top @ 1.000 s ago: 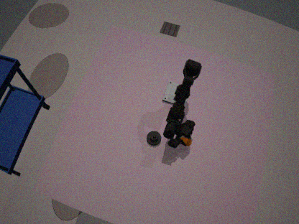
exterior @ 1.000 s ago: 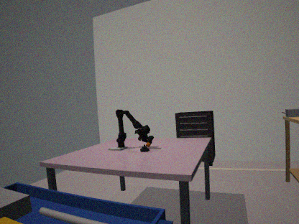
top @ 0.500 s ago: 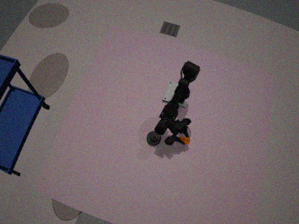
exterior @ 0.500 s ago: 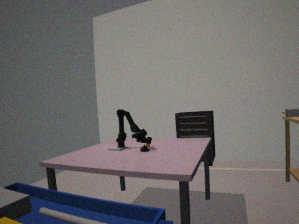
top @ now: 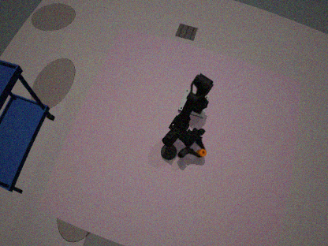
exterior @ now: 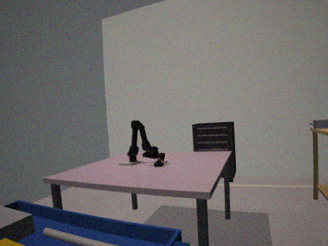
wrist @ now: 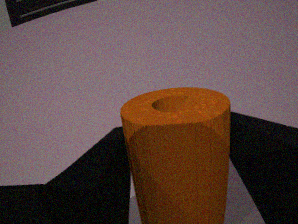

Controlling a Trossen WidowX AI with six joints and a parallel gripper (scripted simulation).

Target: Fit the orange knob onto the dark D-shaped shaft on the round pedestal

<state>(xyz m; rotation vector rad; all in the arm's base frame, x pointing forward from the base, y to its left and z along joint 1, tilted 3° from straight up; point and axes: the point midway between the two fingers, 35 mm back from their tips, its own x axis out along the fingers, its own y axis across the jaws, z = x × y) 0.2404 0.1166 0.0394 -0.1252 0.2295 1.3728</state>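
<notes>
Right now the dark round pedestal is 170 mm to the right of my gripper tip, 70 mm ahead of it and 20 mm below it. The rest, counted from my gripper tip: orange knob 10 mm to the right, 10 mm below.
</notes>
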